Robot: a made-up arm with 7 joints.
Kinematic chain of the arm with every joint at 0, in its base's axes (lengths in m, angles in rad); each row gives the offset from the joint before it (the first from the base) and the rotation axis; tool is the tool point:
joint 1: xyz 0 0 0.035 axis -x
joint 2: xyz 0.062 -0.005 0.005 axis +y
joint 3: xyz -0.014 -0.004 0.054 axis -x
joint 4: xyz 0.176 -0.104 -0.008 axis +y
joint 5: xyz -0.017 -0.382 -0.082 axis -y
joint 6: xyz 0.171 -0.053 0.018 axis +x
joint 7: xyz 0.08 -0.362 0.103 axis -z
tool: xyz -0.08 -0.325 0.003
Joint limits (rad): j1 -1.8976..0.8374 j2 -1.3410..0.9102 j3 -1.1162..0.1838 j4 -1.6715..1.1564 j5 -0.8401..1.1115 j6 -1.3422..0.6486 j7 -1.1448..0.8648
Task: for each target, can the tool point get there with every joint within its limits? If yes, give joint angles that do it. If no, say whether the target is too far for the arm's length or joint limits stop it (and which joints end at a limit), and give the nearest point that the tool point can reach.
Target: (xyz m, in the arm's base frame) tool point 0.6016 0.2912 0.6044
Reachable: no: joint limits stop it (at a limit: joint 1, joint 2, joint 5, joint 6) | nearest point 0.6572 0.2501 0.6075 | short by 0.069 m
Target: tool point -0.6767 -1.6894 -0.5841
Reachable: no: too far | nearest point -0.4055 -1.2068 -0.4073 | short by 0.581 m
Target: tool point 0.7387 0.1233 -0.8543
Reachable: yes | joints -1.4271 -0.8437 -0.8413 0.4853 0.0134 -0.2402 0.4678
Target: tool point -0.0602 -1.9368 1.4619
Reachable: no: too far | nearest point -0.0079 -1.1109 0.8535 | short by 1.027 m
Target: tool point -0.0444 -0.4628 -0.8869
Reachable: yes | joints -0.5403 0.1529 -0.7472 -1.1431 -0.2143 -0.3394 0.6036
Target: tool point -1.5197 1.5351 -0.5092
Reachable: no: too far | nearest point -0.7641 0.8984 -0.2835 | short by 1.014 m
